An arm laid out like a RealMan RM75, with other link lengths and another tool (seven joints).
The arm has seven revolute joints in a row. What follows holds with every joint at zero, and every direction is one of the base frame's.
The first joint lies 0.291 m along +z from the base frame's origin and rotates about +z.
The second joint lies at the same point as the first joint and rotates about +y.
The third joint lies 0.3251 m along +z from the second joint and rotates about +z.
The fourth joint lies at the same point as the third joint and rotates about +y.
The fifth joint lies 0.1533 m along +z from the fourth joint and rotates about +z.
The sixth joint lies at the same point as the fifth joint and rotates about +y.
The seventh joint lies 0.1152 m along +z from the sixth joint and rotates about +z.
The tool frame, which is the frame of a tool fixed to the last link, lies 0.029 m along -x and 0.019 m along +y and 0.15 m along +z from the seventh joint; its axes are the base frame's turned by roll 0, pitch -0.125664 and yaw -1.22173 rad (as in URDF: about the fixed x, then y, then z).
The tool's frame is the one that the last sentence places.
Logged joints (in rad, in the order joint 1, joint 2, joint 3, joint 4, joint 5, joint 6, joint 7), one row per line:
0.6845 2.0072 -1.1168 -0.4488 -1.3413 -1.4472 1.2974
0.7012 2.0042 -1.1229 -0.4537 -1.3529 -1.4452 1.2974
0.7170 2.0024 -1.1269 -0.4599 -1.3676 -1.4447 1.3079
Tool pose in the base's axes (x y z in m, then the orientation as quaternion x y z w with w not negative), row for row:
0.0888 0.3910 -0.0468 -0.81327 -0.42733 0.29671 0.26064
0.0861 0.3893 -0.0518 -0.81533 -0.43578 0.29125 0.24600
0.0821 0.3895 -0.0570 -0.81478 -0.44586 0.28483 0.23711
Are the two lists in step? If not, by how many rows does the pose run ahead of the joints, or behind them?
The pose runs 2 rows ahead of the joints: the pose in row i belongs to the joints in row i + 2.
